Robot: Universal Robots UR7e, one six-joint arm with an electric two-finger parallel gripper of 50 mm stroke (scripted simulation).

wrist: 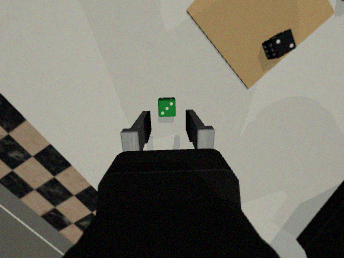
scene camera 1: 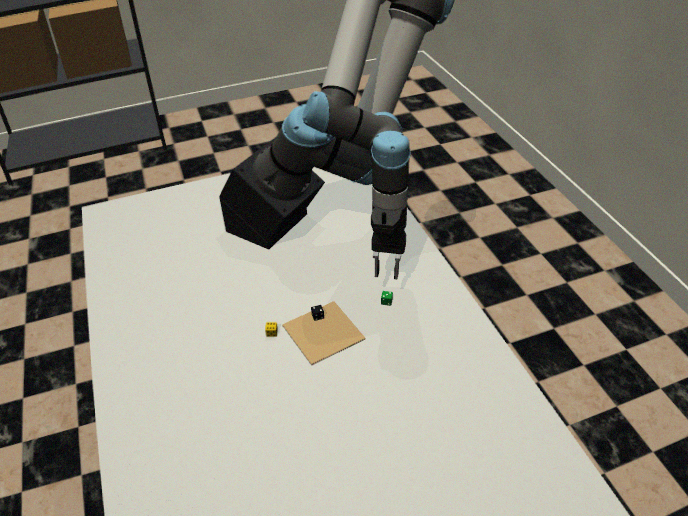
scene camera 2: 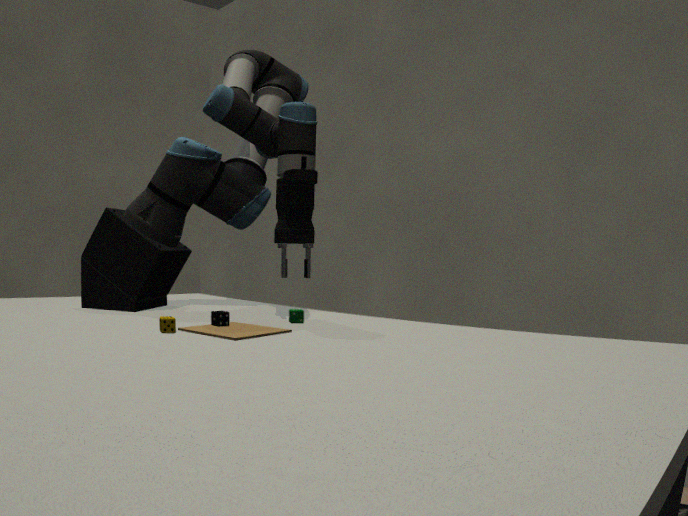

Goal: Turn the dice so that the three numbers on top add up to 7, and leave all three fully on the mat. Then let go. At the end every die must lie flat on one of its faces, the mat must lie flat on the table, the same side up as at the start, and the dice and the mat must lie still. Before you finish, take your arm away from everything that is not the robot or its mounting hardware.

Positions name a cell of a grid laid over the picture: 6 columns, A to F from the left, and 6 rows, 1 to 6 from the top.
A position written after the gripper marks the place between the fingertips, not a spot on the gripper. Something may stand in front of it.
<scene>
The gripper shows in the wrist view (C3), in scene camera 1 (D4) and in scene camera 2 (C4).
</scene>
